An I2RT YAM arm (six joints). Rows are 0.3 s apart.
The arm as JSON. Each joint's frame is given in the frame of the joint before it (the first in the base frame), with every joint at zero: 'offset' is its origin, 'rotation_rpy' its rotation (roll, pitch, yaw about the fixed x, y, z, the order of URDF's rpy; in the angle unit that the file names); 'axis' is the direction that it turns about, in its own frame. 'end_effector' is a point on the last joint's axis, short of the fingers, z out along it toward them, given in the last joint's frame.
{
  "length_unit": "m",
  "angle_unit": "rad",
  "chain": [
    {
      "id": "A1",
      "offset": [
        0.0,
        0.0,
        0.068
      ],
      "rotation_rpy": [
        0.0,
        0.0,
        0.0
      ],
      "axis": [
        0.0,
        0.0,
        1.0
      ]
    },
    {
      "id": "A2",
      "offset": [
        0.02,
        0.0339,
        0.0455
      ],
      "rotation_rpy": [
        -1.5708,
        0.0,
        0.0
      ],
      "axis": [
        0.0,
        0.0,
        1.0
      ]
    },
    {
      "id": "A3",
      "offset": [
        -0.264,
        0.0,
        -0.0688
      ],
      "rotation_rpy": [
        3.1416,
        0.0,
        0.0
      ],
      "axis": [
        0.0,
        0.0,
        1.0
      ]
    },
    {
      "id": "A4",
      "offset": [
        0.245,
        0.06,
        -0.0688
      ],
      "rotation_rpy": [
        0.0,
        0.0,
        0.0
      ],
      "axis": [
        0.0,
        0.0,
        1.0
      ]
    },
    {
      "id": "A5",
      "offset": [
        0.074,
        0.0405,
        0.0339
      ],
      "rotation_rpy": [
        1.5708,
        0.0,
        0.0
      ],
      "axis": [
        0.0,
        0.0,
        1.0
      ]
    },
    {
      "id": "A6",
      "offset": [
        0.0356,
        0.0,
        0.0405
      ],
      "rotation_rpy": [
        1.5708,
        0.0,
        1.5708
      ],
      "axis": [
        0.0,
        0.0,
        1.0
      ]
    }
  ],
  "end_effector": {
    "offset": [
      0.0,
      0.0,
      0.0
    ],
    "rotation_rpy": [
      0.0,
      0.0,
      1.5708
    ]
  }
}
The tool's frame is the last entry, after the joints.
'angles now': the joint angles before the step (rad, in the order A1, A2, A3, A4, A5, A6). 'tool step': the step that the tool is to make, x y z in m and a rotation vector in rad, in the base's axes. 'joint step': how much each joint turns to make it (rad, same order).
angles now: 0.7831 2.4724 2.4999 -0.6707 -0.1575 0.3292
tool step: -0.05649 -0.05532 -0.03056 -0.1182 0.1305 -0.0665
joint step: 0.0048 -0.3799 -0.7073 0.1587 0.0474 0.0544
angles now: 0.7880 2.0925 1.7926 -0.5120 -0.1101 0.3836
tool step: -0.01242 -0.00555 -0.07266 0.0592 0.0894 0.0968
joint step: -0.0002 0.0166 -0.2658 0.2613 -0.1431 0.0004
